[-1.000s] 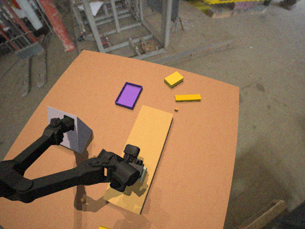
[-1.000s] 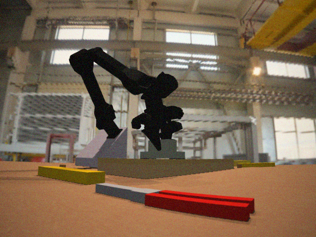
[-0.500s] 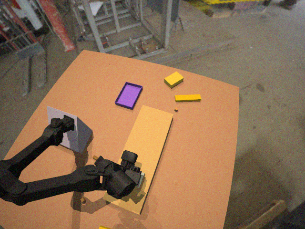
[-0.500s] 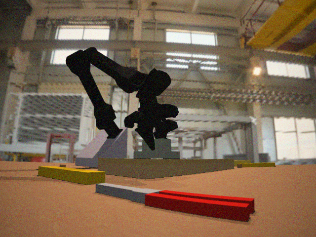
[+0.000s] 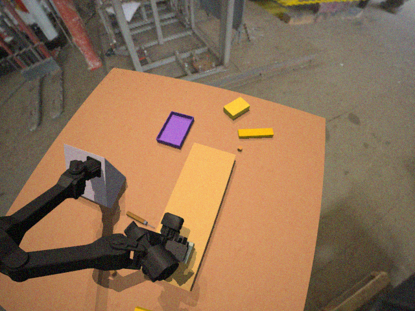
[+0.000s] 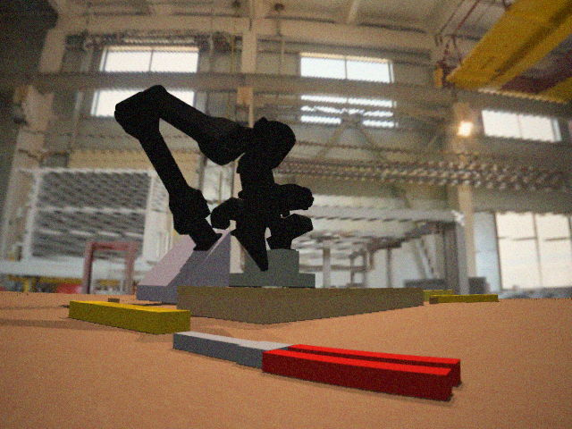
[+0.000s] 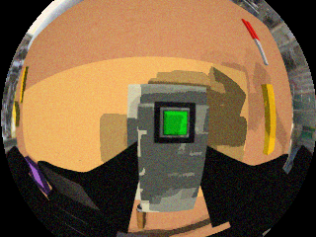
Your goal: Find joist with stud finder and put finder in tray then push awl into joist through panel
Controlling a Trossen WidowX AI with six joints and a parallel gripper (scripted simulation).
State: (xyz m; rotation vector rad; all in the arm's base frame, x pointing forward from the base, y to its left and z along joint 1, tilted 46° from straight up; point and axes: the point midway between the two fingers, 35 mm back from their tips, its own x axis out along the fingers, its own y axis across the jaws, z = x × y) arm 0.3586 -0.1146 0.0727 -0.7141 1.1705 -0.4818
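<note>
Right now my gripper tip is 21 cm past the purple tray, 45 cm to the right of it and 5 cm above it. The rest, counted from my gripper tip: stud finder (1 cm ahead, 2 cm above); then yellow block (2 cm ahead, 67 cm to the left, 5 cm below); then awl (16 cm behind, 3 cm to the left, 6 cm below).
</note>
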